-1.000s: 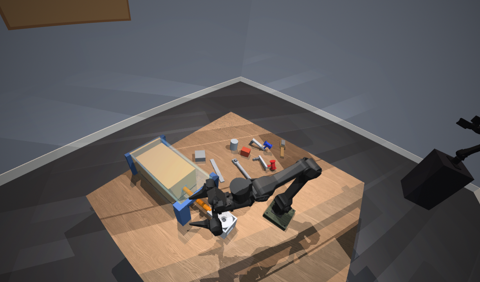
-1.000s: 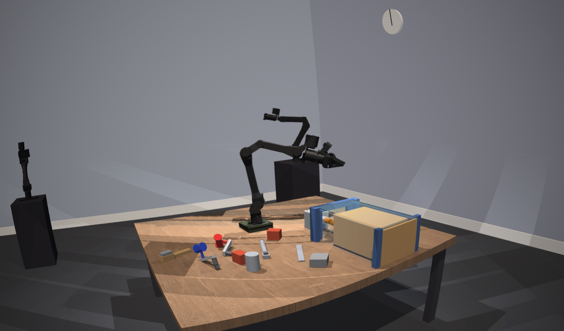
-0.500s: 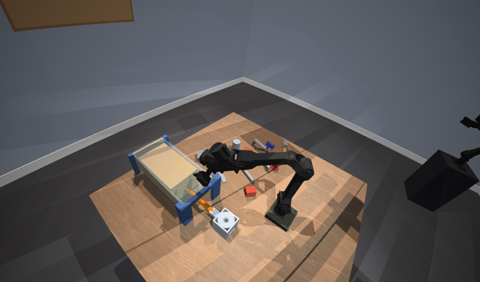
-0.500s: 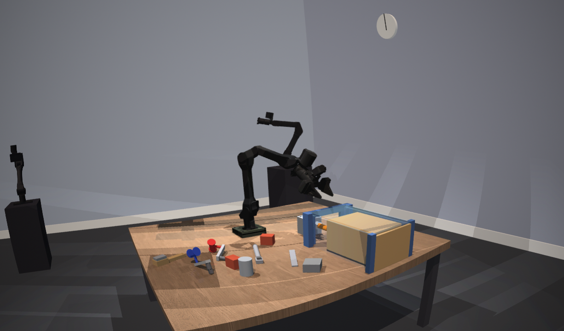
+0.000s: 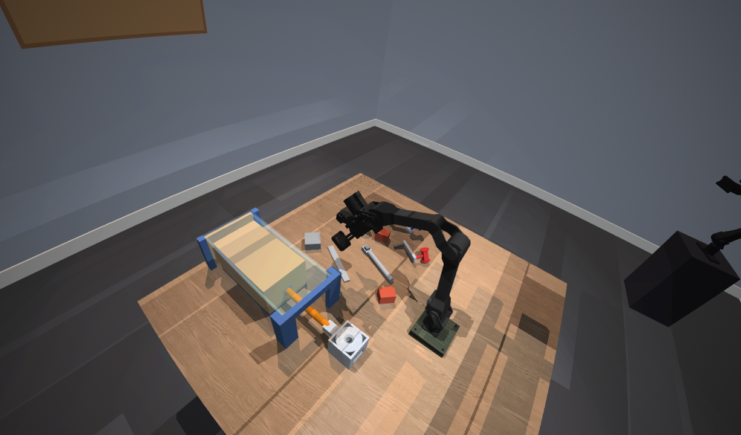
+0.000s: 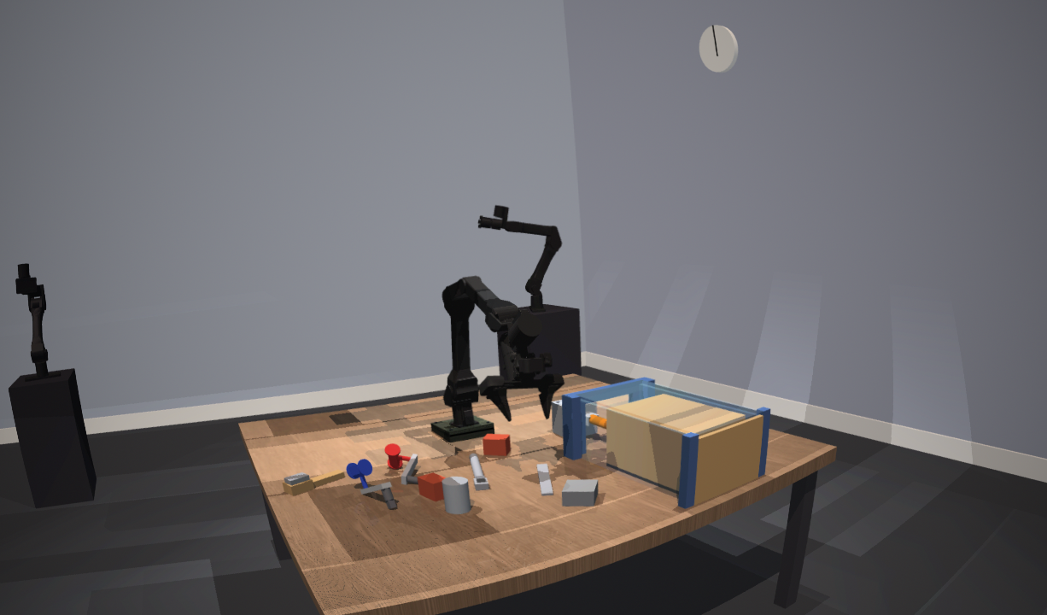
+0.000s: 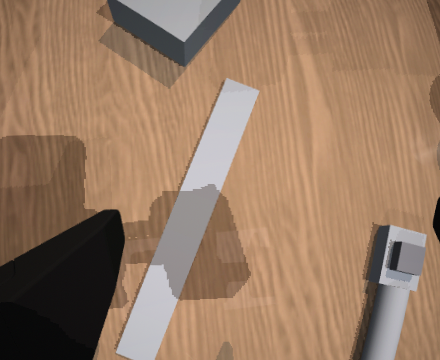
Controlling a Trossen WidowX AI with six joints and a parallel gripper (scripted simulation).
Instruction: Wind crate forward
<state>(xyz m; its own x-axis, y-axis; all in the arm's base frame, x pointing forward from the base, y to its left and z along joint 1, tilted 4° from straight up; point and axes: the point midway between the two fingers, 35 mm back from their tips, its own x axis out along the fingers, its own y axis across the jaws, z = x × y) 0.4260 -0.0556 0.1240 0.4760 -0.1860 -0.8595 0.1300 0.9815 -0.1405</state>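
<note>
My gripper tip is now 210 mm past the winch handle, 220 mm to the left of it and 130 mm above it. From my gripper tip the other things lie so: grey block (170 mm ahead, 10 mm to the left, 130 mm below); then flat grey bar (10 mm ahead, 20 mm to the left, 150 mm below); then blue frame (80 mm behind, 290 mm to the left, 50 mm below).
</note>
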